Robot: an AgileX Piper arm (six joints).
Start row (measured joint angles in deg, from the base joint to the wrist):
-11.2, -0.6, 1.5, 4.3, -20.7, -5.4
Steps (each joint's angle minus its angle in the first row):
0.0, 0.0, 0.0, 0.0, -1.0, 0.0
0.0, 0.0, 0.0, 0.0, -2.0, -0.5
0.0, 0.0, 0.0, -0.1, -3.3, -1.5
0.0, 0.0, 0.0, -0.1, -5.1, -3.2
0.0, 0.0, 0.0, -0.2, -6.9, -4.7
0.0, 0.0, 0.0, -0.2, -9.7, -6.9
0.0, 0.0, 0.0, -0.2, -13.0, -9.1
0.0, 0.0, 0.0, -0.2, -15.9, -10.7
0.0, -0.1, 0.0, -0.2, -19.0, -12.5
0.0, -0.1, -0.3, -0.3, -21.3, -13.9
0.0, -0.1, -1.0, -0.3, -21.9, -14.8
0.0, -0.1, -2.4, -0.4, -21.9, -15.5
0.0, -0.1, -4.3, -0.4, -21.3, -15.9
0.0, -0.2, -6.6, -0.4, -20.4, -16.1
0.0, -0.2, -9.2, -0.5, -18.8, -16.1
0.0, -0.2, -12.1, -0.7, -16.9, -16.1
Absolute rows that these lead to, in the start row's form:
-11.2, -0.6, 1.5, 4.3, -21.7, -5.4
-11.2, -0.6, 1.5, 4.3, -22.7, -5.9
-11.2, -0.6, 1.5, 4.2, -24.0, -6.9
-11.2, -0.6, 1.5, 4.2, -25.8, -8.6
-11.2, -0.6, 1.5, 4.1, -27.6, -10.1
-11.2, -0.6, 1.5, 4.1, -30.4, -12.3
-11.2, -0.6, 1.5, 4.1, -33.7, -14.5
-11.2, -0.6, 1.5, 4.1, -36.6, -16.1
-11.2, -0.7, 1.5, 4.1, -39.7, -17.9
-11.2, -0.7, 1.2, 4.0, -42.0, -19.3
-11.2, -0.7, 0.5, 4.0, -42.6, -20.2
-11.2, -0.7, -0.9, 3.9, -42.6, -20.9
-11.2, -0.7, -2.8, 3.9, -42.0, -21.3
-11.2, -0.8, -5.1, 3.9, -41.1, -21.5
-11.2, -0.8, -7.7, 3.8, -39.5, -21.5
-11.2, -0.8, -10.6, 3.6, -37.6, -21.5

